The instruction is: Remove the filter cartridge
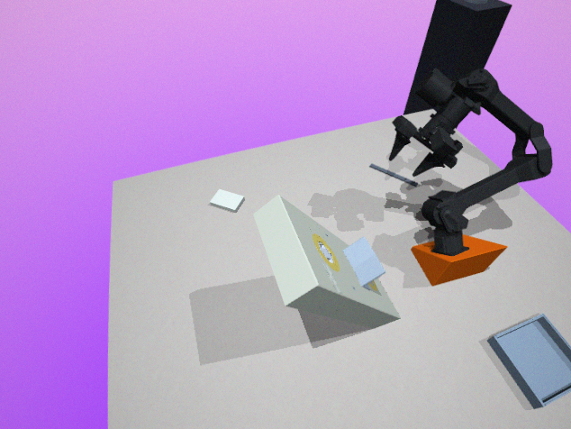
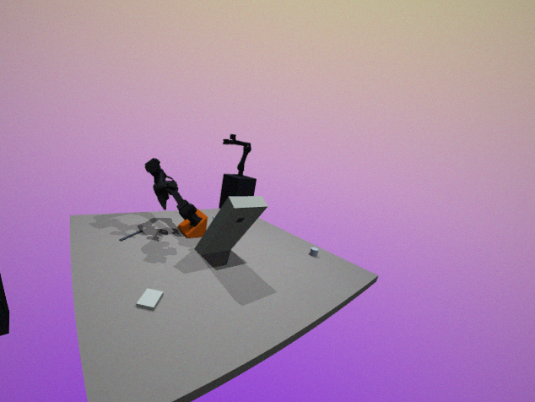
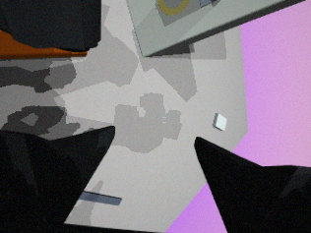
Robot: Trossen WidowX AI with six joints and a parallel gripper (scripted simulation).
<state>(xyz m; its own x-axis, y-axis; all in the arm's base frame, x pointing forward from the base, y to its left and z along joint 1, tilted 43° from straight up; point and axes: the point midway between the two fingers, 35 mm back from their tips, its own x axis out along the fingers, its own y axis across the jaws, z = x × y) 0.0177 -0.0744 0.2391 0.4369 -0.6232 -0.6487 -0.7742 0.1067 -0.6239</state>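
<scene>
Now: gripper tip 350 mm short of the round grey filter cartridge, 170 mm to the right of it and 70 mm below it. From my gripper tip the other things lie so: pale green service panel 300 mm ahead, 180 mm to the left, 10 mm below; then white flat block 420 mm ahead, 260 mm to the right, 180 mm below; then blue-grey tray 500 mm to the left, 170 mm below, 50 mm behind.
</scene>
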